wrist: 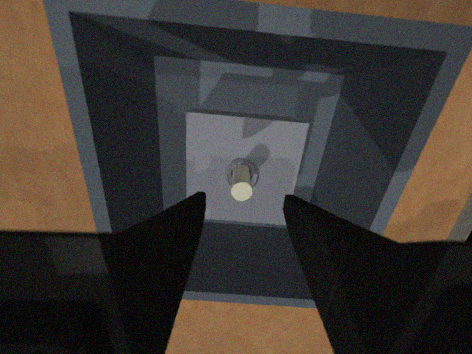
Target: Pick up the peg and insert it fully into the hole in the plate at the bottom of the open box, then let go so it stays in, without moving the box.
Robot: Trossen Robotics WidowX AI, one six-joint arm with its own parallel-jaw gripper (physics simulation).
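Frame: origin at the arm's base, x ahead, y left, z up, level; centimetres.
Seen in the pictures: gripper, fingertip midpoint: (244, 200).
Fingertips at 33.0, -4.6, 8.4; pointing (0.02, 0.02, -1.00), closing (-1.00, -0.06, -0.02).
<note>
Offsets run from my fingertips to a thing's middle, as dx, dy, dz. "spot": to the spot under its first point. Level surfaces: height alone.
The pale cream peg {+0.1, +0.4, -5.8} (241, 182) stands in the hole of the light grey plate {+0.0, +0.4, -7.2} (215, 145), its round top end facing the camera; how deep its lower end sits is hidden. The plate lies on the floor of the dark blue-grey open box {spot: +9.0, -2.3, -0.9} (85, 140). My gripper (244, 200) is open and empty, its two black fingertips well apart to the left and right in the lower half of the wrist view. It is above the box, and the peg stands apart from both fingers.
The box walls rise around the plate on all sides, with the far rim along the top of the view and the near rim {spot: -1.6, +9.4, -0.9} (250, 300) between the fingers. An orange-brown table top {dz -10.7} (35, 125) surrounds the box.
</note>
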